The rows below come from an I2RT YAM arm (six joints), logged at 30 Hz.
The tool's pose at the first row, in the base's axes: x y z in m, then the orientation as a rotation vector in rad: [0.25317 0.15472 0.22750 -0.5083 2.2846 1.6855]
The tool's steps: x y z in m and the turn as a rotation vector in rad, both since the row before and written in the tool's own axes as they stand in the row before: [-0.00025 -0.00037 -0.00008 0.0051 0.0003 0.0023]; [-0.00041 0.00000 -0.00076 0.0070 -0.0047 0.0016]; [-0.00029 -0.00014 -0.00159 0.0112 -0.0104 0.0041]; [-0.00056 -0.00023 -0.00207 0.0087 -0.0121 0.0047]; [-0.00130 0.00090 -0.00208 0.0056 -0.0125 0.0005]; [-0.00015 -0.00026 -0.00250 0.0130 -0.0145 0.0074]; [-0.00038 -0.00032 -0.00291 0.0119 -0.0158 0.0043]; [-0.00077 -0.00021 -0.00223 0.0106 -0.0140 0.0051]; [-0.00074 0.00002 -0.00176 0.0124 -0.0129 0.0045]
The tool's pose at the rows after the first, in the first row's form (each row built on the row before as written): [0.25355 0.15458 0.22730 -0.5051 2.2900 1.6803]; [0.25392 0.15391 0.22769 -0.4974 2.2928 1.6719]; [0.25423 0.15239 0.22817 -0.4808 2.2961 1.6587]; [0.25479 0.15042 0.22884 -0.4626 2.2966 1.6486]; [0.25553 0.14884 0.23079 -0.4493 2.2920 1.6403]; [0.25565 0.14640 0.23141 -0.4251 2.2952 1.6258]; [0.25592 0.14357 0.23221 -0.4034 2.2947 1.6110]; [0.25651 0.14144 0.23306 -0.3829 2.2948 1.5984]; [0.25699 0.13982 0.23395 -0.3636 2.2965 1.5834]
